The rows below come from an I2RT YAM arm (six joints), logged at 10 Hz.
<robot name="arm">
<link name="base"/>
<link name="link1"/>
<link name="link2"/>
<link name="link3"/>
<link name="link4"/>
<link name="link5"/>
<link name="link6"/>
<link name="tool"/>
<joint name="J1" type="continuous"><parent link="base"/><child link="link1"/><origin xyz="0 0 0.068" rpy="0 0 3.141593"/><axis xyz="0 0 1"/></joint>
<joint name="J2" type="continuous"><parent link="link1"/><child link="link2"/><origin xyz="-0.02 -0.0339 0.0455" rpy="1.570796 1.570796 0"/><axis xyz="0 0 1"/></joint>
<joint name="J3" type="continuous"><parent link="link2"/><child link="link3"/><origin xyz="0 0.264 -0.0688" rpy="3.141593 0 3.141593"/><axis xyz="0 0 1"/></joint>
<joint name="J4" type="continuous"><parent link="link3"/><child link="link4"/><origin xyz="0.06 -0.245 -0.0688" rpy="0 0 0"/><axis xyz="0 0 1"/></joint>
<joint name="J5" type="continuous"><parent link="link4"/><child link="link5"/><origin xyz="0.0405 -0.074 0.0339" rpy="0 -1.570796 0"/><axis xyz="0 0 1"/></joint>
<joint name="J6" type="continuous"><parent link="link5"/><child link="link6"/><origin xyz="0 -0.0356 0.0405" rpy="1.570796 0 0"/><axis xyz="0 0 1"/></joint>
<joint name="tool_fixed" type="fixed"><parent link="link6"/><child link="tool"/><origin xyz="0 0 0" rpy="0 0 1.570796"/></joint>
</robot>
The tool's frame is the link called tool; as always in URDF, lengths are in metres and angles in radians. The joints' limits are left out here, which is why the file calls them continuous.
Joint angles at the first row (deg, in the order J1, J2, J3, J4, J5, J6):
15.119 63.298 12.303 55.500 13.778 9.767
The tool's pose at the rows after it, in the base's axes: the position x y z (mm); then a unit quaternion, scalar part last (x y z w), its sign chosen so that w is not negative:
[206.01 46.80 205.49 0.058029 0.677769 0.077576 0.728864]
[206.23 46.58 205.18 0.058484 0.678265 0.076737 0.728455]
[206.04 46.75 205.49 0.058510 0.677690 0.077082 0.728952]
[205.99 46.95 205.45 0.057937 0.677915 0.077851 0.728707]
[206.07 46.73 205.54 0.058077 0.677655 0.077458 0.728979]
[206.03 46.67 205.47 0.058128 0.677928 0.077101 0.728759]
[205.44 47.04 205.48 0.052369 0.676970 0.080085 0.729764]
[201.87 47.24 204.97 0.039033 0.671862 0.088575 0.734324]
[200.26 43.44 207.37 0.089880 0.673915 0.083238 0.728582]
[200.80 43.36 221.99 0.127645 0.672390 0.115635 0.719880]
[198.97 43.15 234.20 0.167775 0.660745 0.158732 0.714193]
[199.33 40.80 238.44 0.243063 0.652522 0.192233 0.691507]
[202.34 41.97 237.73 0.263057 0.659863 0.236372 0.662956]
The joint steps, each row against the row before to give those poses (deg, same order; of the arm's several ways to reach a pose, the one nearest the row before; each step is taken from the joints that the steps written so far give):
-0.001 0.126 0.176 -0.152 0.119 0.143
-0.068 0.106 0.001 0.019 0.030 -0.009
0.066 -0.091 0.001 0.002 0.047 0.003
0.045 -0.011 0.000 -0.040 -0.065 0.024
-0.067 0.008 0.008 0.039 -0.021 -0.027
-0.009 -0.026 -0.007 -0.063 0.019 -0.015
0.028 -0.092 -0.154 0.277 -0.675 -0.253
0.025 -0.692 -0.928 1.158 -1.699 -0.536
-0.151 -2.132 0.412 -3.552 4.486 3.771
0.038 -3.797 2.901 -7.423 0.596 5.924
0.109 -2.886 1.899 -4.340 0.193 6.762
-0.158 -1.317 1.715 -5.414 3.053 9.785
-0.427 0.465 1.069 -3.000 -3.201 6.178

